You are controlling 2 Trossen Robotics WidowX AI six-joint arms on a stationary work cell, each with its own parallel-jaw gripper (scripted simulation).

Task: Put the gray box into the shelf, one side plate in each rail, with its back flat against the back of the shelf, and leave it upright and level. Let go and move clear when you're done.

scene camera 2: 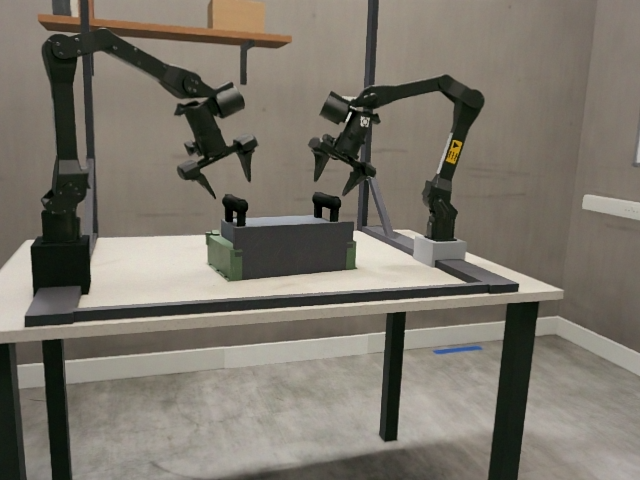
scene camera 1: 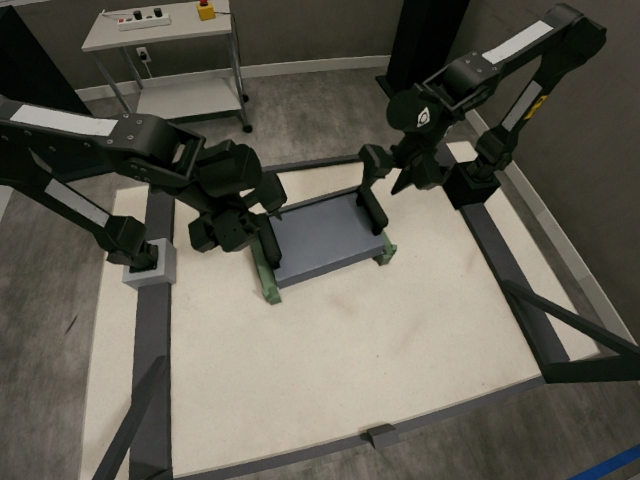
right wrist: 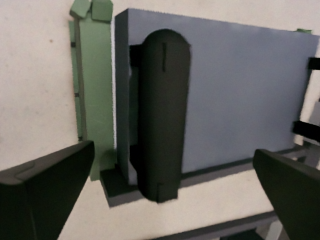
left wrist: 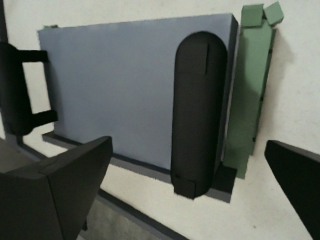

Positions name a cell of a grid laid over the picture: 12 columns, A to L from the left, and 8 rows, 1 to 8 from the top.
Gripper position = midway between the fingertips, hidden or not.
My left gripper shows in scene camera 2 (G4), in scene camera 1 (E4) and in the left wrist view (H5); in the right wrist view it is out of frame. My right gripper shows in scene camera 2 (E4), in scene camera 1 (H4) and in the right wrist view (G6); in the left wrist view it is out of frame. A gray box shows in scene camera 2 (E4), in scene camera 1 (F5), in the right wrist view (H4) and in the left wrist view (F4).
